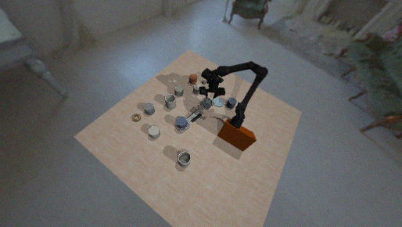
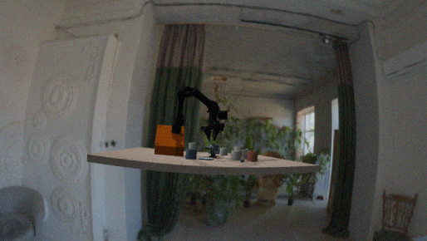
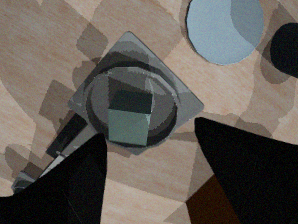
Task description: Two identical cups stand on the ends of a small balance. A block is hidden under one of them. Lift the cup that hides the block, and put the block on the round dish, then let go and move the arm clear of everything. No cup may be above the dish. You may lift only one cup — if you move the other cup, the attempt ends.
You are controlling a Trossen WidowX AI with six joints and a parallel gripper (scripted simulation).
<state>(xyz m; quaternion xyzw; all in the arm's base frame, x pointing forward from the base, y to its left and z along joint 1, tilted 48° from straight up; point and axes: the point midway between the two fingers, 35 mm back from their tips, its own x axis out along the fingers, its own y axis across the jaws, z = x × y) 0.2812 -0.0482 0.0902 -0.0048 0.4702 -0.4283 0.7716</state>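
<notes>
Now: the grey balance 1 cm ahead of my gripper tip, 14 cm to the left of it and 9 cm below it. Also, from my gripper tip: blue-grey cup: 2 cm ahead, 29 cm to the left, 7 cm below; red-brown cup: 28 cm ahead, 10 cm to the right, 9 cm below.
</notes>
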